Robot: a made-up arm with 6 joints. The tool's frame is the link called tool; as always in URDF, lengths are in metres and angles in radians. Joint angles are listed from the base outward. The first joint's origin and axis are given. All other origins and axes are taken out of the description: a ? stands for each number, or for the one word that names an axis. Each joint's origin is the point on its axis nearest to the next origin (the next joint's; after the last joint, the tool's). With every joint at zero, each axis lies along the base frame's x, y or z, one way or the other. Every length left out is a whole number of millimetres.
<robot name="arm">
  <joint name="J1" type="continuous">
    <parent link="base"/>
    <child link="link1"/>
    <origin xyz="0 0 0.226"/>
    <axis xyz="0 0 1"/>
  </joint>
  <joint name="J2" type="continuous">
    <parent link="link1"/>
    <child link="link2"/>
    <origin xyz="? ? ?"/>
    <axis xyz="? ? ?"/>
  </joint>
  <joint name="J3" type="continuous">
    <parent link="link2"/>
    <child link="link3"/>
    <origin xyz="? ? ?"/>
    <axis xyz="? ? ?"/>
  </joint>
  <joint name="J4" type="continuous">
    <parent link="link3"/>
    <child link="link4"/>
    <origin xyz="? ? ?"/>
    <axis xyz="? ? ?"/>
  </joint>
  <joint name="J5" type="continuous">
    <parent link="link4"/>
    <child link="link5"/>
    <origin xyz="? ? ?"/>
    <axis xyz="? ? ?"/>
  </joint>
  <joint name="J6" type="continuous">
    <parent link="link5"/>
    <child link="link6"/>
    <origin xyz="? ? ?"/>
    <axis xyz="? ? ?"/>
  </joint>
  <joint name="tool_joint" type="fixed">
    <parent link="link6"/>
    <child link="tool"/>
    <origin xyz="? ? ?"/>
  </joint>
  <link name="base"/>
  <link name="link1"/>
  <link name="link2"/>
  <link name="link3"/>
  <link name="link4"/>
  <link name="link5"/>
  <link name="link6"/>
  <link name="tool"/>
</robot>
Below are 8 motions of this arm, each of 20 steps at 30 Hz.
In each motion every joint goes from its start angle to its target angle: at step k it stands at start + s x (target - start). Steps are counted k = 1, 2, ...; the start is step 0. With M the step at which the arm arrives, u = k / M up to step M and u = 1 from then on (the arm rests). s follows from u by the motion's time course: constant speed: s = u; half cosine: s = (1 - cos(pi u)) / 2; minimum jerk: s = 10 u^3 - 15 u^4 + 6 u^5.
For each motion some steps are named. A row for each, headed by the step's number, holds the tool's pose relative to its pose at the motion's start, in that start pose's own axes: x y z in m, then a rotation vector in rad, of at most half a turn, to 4 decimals.
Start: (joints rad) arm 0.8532 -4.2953 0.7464 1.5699 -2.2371 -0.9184
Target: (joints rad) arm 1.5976 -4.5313 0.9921 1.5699 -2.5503 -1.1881
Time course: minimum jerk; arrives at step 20
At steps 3, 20:
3: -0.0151 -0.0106 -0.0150 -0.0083 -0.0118 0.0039
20: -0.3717 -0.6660 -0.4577 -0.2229 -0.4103 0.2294

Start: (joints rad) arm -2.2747 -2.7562 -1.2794 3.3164 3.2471 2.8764
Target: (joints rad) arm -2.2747 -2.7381 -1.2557 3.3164 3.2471 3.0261
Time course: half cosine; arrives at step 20
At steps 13, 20:
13: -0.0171 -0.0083 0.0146 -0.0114 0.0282 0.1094
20: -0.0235 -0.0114 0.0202 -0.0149 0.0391 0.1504

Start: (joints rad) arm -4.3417 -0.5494 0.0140 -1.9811 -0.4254 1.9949
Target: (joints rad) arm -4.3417 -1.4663 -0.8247 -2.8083 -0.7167 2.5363
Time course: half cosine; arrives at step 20
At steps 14, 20:
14: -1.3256 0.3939 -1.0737 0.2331 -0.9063 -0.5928
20: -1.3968 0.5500 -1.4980 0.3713 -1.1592 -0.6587

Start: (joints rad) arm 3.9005 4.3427 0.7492 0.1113 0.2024 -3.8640
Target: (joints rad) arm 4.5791 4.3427 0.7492 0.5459 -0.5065 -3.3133
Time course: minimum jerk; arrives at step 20
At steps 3, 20:
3: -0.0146 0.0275 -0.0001 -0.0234 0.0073 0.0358
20: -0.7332 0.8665 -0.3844 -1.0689 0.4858 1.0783

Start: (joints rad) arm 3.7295 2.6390 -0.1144 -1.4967 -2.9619 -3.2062
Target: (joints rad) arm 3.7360 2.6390 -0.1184 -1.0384 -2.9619 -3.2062
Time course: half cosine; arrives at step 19
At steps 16, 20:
16: -0.0028 0.0150 0.0007 -0.0737 -0.0003 -0.4193
20: -0.0027 0.0159 0.0007 -0.0784 -0.0002 -0.4462

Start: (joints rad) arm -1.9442 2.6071 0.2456 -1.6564 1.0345 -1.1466
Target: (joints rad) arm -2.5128 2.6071 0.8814 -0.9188 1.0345 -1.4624
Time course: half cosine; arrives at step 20
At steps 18, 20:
18: -0.5022 0.4193 -0.1488 -0.5284 -1.3055 -0.1435
20: -0.5092 0.4266 -0.1617 -0.5377 -1.3396 -0.1454

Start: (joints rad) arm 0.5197 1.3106 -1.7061 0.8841 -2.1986 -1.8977
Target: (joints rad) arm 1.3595 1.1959 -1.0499 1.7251 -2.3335 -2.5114
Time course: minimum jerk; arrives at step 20
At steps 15, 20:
15: -0.1226 -0.3682 -0.5568 -0.4504 0.7736 -1.8553
20: -0.1895 -0.4159 -0.6107 -0.5402 0.8531 -2.0648

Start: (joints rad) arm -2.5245 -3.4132 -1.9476 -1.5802 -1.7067 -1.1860
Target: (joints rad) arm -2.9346 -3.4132 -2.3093 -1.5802 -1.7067 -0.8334
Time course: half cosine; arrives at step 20
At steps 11, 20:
11: 0.1128 -0.0578 -0.1770 -0.2430 -0.0849 0.0201
20: 0.1915 -0.1310 -0.2694 -0.4227 -0.1451 0.0372

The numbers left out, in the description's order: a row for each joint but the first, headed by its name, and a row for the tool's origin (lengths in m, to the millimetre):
J2: xyz 0 0.053 0, axis 0 1 0
J3: xyz 0 0 0.924, axis 0 1 0
J4: xyz 0 0 0.744, axis 0 0 1
J5: xyz 0 0 0, axis 0 1 0
J6: xyz 0 0 0.185, axis 0 0 1
tool: xyz 0 0 0

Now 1 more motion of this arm.
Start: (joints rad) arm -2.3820 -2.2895 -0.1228 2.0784 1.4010 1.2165
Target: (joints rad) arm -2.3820 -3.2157 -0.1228 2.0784 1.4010 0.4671
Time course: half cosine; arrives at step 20
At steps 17, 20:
17: 1.3114 -0.2491 0.5273 0.2556 0.4011 -1.4501
20: 1.3799 -0.2981 0.5420 0.2637 0.4332 -1.5320

